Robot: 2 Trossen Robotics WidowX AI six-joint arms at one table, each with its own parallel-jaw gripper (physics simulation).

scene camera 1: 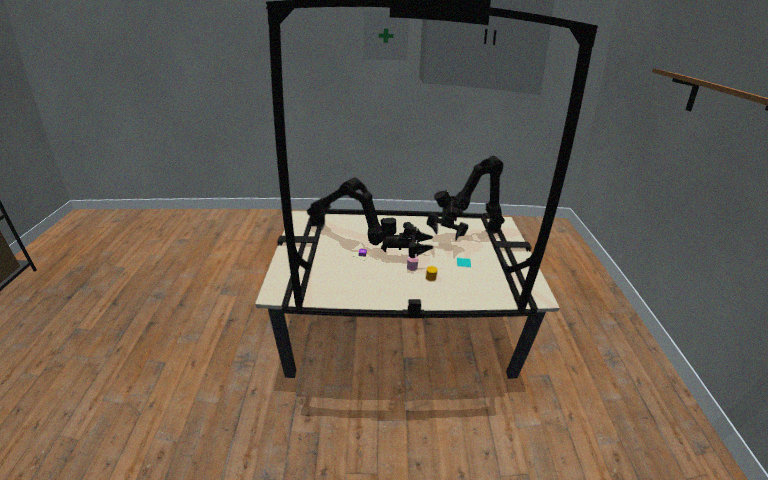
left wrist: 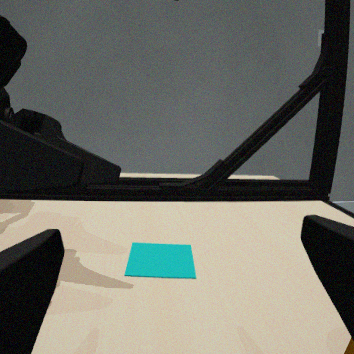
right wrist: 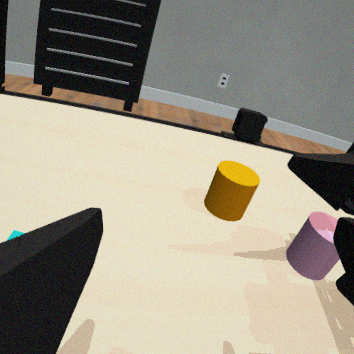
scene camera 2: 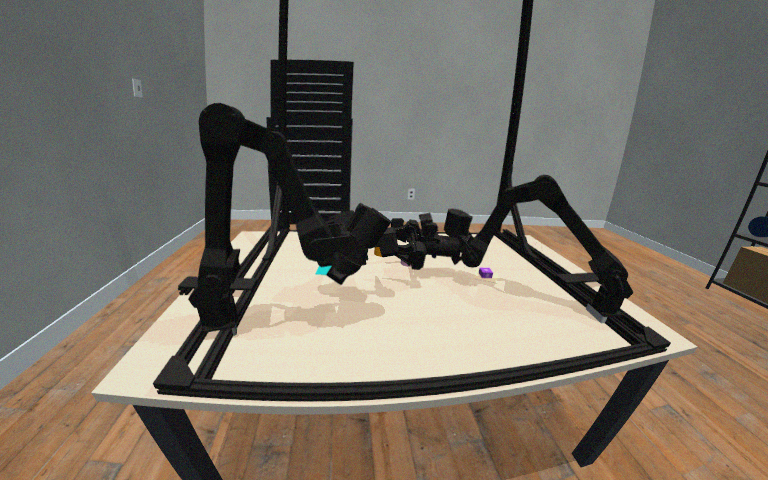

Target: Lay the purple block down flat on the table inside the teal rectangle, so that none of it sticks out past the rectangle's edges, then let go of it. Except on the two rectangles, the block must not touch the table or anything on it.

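Seen in the pictures: left gripper, fingertip midpoint: [scene camera 1: 433, 242] [left wrist: 183, 235] [right wrist: 312, 206]; right gripper, fingertip midpoint: [scene camera 1: 446, 237] [left wrist: 105, 173] [right wrist: 222, 225]; left arm's base, origin of the base link: [scene camera 1: 317, 223] [scene camera 2: 605, 309]; right arm's base, origin of the base link: [scene camera 1: 494, 229] [scene camera 2: 218, 320].
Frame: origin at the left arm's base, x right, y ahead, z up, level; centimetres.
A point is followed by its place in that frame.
Note:
The purple block [scene camera 1: 362, 252] {x 22.2, y 26.0, z 0.0 cm} [scene camera 2: 485, 272] {x 19.5, y 26.7, z 0.0 cm} sits on the table, left of centre in scene camera 1 and well apart from both grippers. The teal rectangle [scene camera 1: 463, 262] {x 21.5, y 71.2, z -1.8 cm} [scene camera 2: 323, 270] {x 20.6, y 72.7, z -1.8 cm} [left wrist: 160, 260] {x 21.3, y 70.9, z -1.8 cm} lies bare on the table toward the right in scene camera 1; its corner [right wrist: 16, 234] {x 24.2, y 74.0, z -1.8 cm} shows in the right wrist view. My left gripper [scene camera 1: 431, 242] {x 21.8, y 56.4, z 8.0 cm} [left wrist: 183, 235] {x 21.8, y 56.4, z 8.0 cm} is open and empty, reaching over the table's middle. My right gripper [scene camera 1: 446, 233] {x 17.9, y 62.4, z 8.6 cm} [right wrist: 222, 225] {x 17.9, y 62.4, z 8.6 cm} is open and empty above the table, close to the left gripper. The arms crowd each other in scene camera 2.
A mauve cylinder [scene camera 1: 412, 264] {x 30.2, y 48.2, z 1.4 cm} [right wrist: 311, 252] {x 26.3, y 49.9, z 0.7 cm} stands just in front of the left gripper in scene camera 1. An orange cylinder [scene camera 1: 431, 273] {x 36.3, y 56.1, z 2.2 cm} [right wrist: 231, 192] {x 31.9, y 57.0, z 1.4 cm} stands between it and the teal rectangle, a little nearer the front. Black frame rails run along the table's sides.

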